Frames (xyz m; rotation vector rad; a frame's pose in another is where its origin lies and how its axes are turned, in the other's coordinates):
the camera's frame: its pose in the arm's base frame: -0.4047 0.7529 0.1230 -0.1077 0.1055 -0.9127
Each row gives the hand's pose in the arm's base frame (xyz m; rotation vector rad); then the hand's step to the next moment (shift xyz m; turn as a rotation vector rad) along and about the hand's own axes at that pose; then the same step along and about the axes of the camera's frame.
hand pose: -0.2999 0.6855 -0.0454 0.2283 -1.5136 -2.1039
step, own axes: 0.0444 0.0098 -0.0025 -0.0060 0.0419 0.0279
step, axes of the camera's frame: 0.0005 -0.0445 0.0095 -0.0114 0.0086 0.0486
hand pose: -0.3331 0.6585 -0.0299 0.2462 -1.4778 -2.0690
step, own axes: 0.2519 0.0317 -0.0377 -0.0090 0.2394 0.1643
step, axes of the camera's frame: 0.0295 -0.2536 0.0263 -0.0713 0.0243 0.2806
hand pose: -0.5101 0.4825 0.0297 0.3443 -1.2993 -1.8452
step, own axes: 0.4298 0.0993 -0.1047 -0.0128 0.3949 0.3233
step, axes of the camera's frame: 0.2214 -0.3830 0.0990 -0.1650 0.0297 0.4822
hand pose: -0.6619 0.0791 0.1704 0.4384 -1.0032 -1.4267
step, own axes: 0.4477 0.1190 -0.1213 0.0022 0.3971 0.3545
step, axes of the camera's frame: 0.4006 -0.2120 0.1544 -0.1781 0.0041 0.5016
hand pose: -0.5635 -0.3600 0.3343 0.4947 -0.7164 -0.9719
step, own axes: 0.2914 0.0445 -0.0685 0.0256 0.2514 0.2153
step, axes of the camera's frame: 0.2887 -0.0058 0.0906 -0.0870 0.0021 0.3204
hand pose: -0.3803 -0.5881 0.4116 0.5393 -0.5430 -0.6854
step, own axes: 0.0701 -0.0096 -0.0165 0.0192 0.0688 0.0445
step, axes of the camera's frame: 0.0718 0.0092 0.0064 -0.0096 0.0120 0.0827
